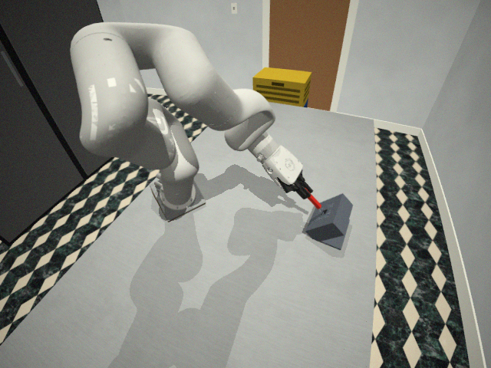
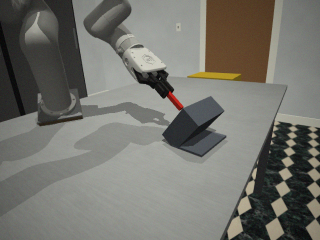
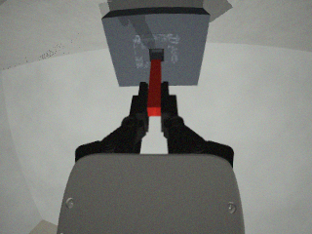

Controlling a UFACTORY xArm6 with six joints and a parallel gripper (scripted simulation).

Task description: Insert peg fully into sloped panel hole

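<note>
My hand is 12 cm short of the grey base plate, 2 cm to the left of it and 13 cm above it. Also, from my hand: red peg 3 cm ahead, 1 cm to the right, 2 cm below.
</note>
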